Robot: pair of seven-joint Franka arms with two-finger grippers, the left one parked.
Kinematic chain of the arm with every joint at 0, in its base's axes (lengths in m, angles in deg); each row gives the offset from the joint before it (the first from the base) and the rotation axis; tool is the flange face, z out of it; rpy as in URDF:
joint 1: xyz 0 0 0.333 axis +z
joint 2: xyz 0 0 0 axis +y
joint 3: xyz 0 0 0.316 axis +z
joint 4: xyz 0.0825 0 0 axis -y
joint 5: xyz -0.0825 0 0.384 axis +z
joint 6: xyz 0 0 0 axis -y
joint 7: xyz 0.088 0 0 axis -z
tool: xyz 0 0 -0.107 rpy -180 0 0
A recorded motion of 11 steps. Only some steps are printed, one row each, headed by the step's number.
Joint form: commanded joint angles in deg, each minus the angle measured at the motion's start. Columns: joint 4, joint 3, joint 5, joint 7, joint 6, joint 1, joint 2.
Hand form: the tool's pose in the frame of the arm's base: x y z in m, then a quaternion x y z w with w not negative. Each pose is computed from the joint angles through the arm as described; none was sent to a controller.
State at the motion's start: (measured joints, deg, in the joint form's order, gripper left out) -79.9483 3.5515 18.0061 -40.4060 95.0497 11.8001 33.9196
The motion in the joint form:
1: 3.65 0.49 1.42 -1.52 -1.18 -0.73 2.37
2: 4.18 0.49 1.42 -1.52 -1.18 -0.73 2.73
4: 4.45 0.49 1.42 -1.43 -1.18 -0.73 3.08
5: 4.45 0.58 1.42 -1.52 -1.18 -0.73 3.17
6: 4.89 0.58 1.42 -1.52 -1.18 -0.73 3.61
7: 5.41 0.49 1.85 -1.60 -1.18 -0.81 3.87
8: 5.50 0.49 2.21 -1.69 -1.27 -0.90 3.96
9: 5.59 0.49 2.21 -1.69 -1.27 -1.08 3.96
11: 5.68 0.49 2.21 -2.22 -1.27 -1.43 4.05
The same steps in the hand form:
1: 0.6613 0.2030 0.3455 -0.87114 -0.42581 0.11184 0.21747
2: 0.6631 0.2033 0.3452 -0.87126 -0.42600 0.11036 0.21736
4: 0.6641 0.2035 0.3430 -0.87156 -0.42508 0.11113 0.21759
5: 0.6639 0.2043 0.3420 -0.87079 -0.42615 0.11171 0.21825
6: 0.6654 0.2045 0.3401 -0.87081 -0.42602 0.11163 0.21847
7: 0.6677 0.2038 0.3411 -0.87113 -0.42475 0.10815 0.22140
8: 0.6680 0.2034 0.3409 -0.87075 -0.42389 0.10772 0.22472
9: 0.6690 0.2013 0.3415 -0.87147 -0.42269 0.10661 0.22474
11: 0.6705 0.1973 0.3411 -0.87081 -0.42403 0.10487 0.22560

